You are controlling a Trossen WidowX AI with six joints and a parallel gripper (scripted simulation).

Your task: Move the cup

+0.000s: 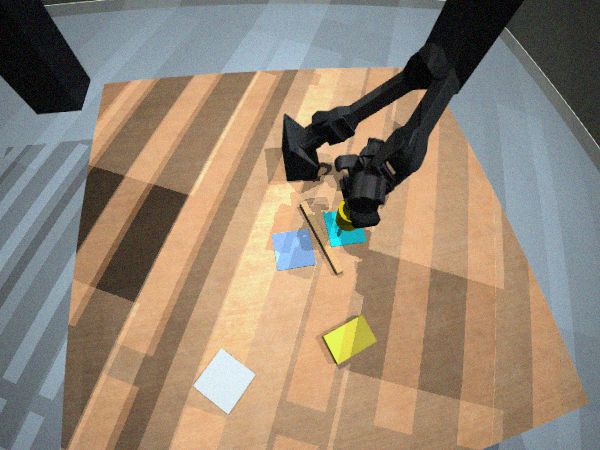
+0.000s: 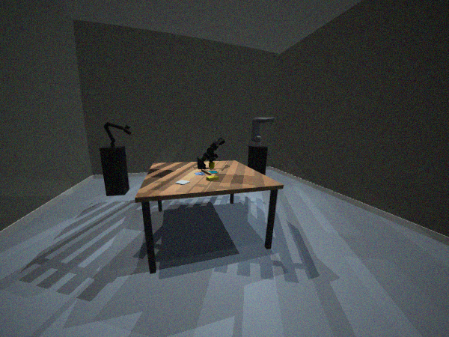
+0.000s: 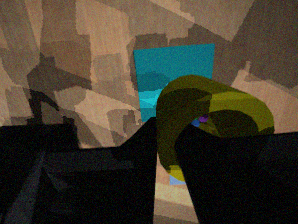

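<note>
The thin wooden bar lies 5 cm ahead of my gripper tip, 7 cm to the right of it and 8 cm below it. Round my gripper tip: yellow block: 32 cm ahead, 4 cm to the right, 7 cm below; yellow cup: 2 cm ahead; blue pad: 8 cm ahead, 15 cm to the right, 9 cm below.
</note>
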